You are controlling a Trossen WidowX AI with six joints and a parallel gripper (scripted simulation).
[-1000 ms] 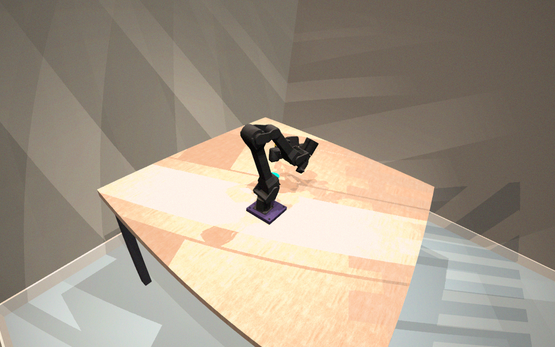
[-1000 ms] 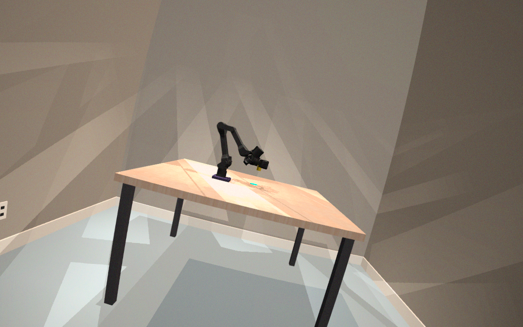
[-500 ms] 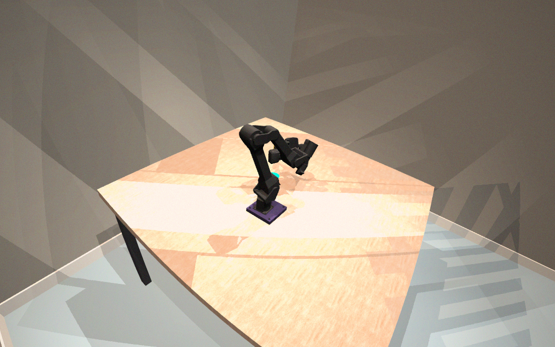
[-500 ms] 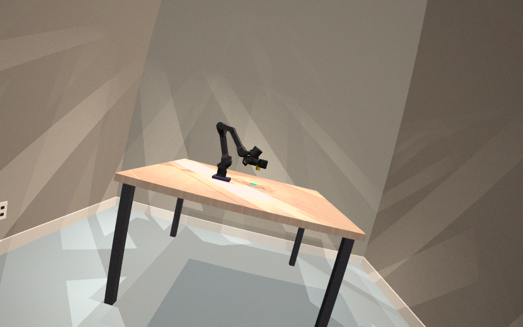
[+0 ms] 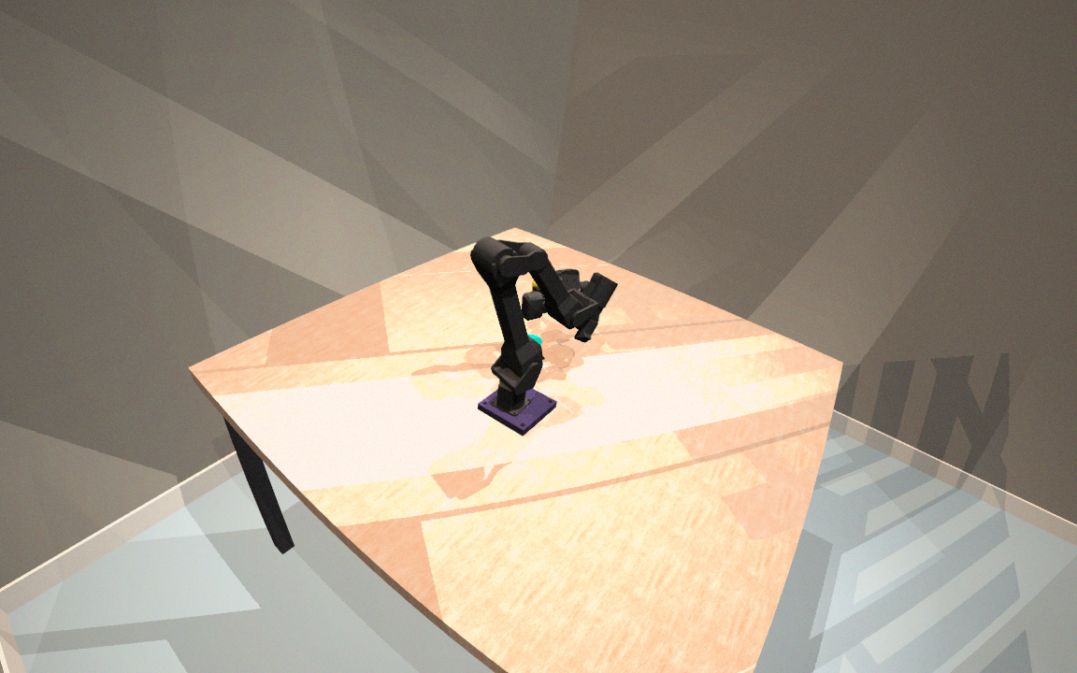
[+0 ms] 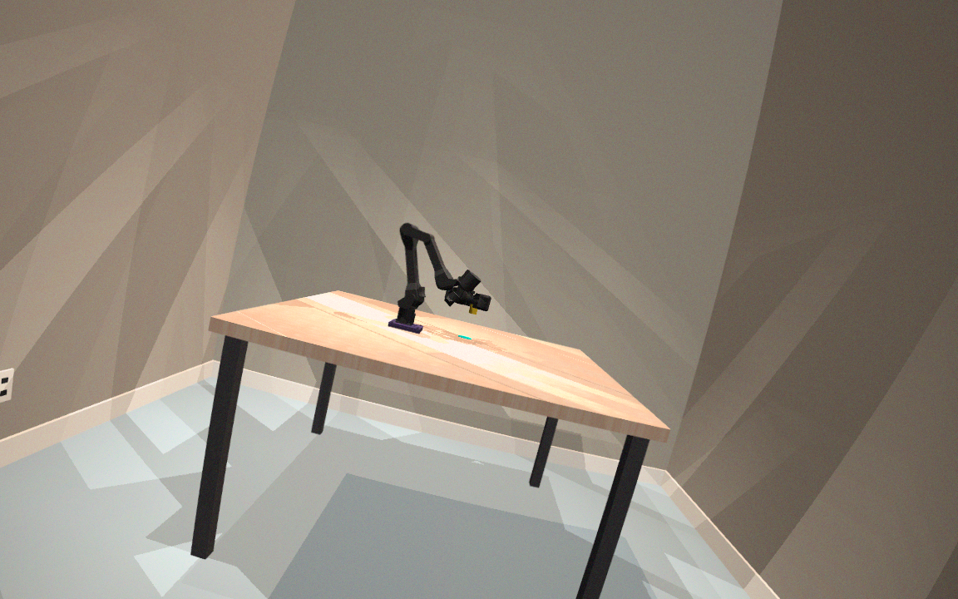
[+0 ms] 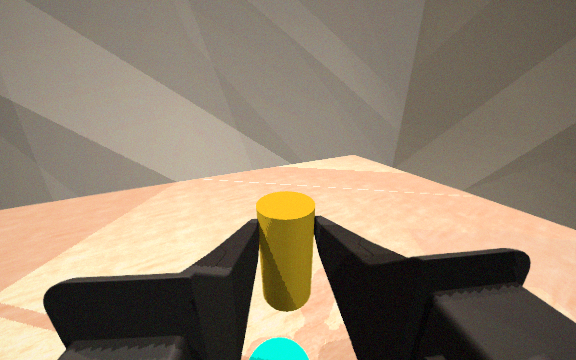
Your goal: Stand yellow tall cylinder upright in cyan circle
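Now: gripper tip 16 cm above the cyan circle and 1 cm past it. Round my gripper tip: yellow tall cylinder: 2 cm below.
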